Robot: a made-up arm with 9 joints. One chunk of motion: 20 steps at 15 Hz.
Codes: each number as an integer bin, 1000 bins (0 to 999) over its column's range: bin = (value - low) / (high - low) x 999, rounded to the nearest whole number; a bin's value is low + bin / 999 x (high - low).
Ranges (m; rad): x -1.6..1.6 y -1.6..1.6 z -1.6..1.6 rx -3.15..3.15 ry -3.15..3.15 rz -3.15..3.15
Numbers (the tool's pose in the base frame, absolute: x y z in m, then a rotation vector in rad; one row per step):
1: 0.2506 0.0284 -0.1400 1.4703 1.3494 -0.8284
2: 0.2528 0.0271 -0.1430 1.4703 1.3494 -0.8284
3: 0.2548 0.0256 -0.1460 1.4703 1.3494 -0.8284
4: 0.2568 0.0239 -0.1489 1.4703 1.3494 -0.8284
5: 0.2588 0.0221 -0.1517 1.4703 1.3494 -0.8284
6: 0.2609 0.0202 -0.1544 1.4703 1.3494 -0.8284
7: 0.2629 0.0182 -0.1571 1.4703 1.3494 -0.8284
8: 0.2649 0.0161 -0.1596 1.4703 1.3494 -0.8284
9: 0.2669 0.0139 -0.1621 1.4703 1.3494 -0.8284
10: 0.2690 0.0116 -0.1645 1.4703 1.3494 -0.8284
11: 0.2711 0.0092 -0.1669 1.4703 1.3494 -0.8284
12: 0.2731 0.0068 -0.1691 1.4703 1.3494 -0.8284
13: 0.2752 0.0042 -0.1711 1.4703 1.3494 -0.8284
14: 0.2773 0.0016 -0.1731 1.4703 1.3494 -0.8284
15: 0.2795 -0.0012 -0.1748 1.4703 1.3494 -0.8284
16: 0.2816 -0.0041 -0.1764 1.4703 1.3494 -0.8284
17: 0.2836 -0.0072 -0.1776 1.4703 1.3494 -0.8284
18: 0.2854 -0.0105 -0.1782 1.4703 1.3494 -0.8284
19: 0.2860 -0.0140 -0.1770 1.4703 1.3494 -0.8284
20: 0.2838 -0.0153 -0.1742 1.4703 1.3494 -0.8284
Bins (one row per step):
1: 578 508 456 733 713 368
2: 578 508 455 733 713 368
3: 579 507 454 733 713 368
4: 580 507 453 733 713 368
5: 580 506 452 733 713 368
6: 581 506 451 733 713 368
7: 582 505 450 733 713 368
8: 582 505 450 733 713 368
9: 583 504 449 733 713 368
10: 583 503 448 733 713 368
11: 584 502 447 733 713 368
12: 585 502 447 733 713 368
13: 585 501 446 733 713 368
14: 586 500 445 733 713 368
15: 587 499 445 733 713 368
16: 587 498 444 733 713 368
17: 588 497 444 733 713 368
18: 589 496 444 733 713 368
19: 589 495 444 733 713 368
20: 588 495 445 733 713 368

